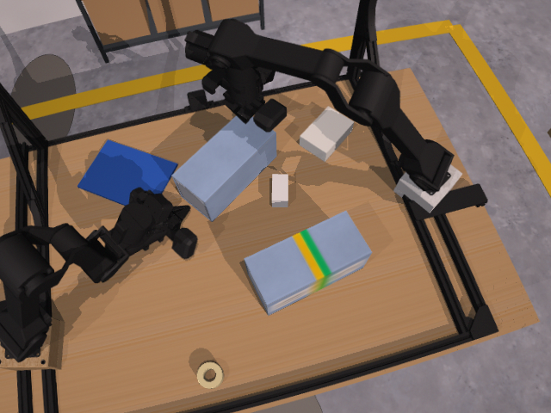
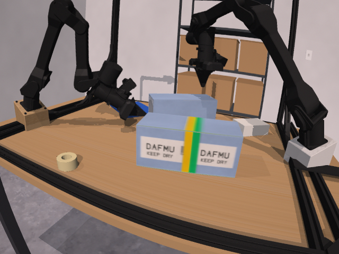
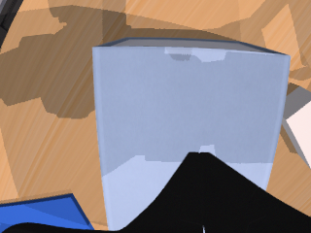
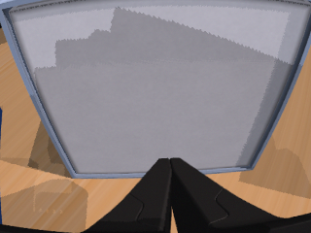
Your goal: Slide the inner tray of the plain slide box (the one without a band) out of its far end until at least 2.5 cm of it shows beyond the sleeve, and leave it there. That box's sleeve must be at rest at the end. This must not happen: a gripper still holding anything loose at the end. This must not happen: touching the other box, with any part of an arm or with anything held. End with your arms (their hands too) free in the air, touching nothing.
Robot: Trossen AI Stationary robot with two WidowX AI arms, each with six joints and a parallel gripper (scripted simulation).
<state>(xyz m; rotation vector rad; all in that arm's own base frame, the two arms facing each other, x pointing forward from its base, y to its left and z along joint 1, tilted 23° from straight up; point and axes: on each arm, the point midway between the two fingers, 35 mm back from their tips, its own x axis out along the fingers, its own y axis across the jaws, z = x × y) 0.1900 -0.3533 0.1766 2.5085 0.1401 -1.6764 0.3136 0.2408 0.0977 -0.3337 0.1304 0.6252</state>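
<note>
Right now my left hand is 130 mm above the plain slide box, 70 mm to the left of it and 30 mm short of it. The rest, counted from my left hand: flat blue pad (300 mm to the right, 170 mm below, 70 mm behind).
Right now the plain slide box is 140 mm to the left of my right hand, 70 mm behind it and 10 mm below it. The rest, counted from my right hand: flat blue pad 180 mm behind, 90 mm to the right, 50 mm below.
</note>
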